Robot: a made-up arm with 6 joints. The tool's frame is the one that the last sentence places.
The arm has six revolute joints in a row. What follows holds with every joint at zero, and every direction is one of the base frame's.
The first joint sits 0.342 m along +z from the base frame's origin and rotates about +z.
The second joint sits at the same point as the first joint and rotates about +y.
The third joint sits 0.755 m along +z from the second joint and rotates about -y.
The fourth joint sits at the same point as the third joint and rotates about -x.
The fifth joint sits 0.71 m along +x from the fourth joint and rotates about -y.
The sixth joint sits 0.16 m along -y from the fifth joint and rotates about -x.
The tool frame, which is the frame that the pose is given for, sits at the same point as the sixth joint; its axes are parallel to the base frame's.
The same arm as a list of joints. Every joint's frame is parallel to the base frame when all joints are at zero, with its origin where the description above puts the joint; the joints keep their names.
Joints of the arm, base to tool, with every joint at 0 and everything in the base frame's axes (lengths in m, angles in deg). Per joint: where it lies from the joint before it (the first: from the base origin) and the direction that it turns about. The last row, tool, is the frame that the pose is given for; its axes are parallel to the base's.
joint 1: xyz 0.0000 0.0000 0.3420 axis +z
joint 2: xyz 0.0000 0.0000 0.0000 axis +y
joint 3: xyz 0.0000 0.0000 0.7550 axis -y
joint 4: xyz 0.0000 0.0000 0.0000 axis -x
joint 5: xyz 0.7100 0.0000 0.0000 axis -y
joint 6: xyz 0.0000 -0.1600 0.0000 axis -x
tool: xyz 0.0000 0.0000 0.0000

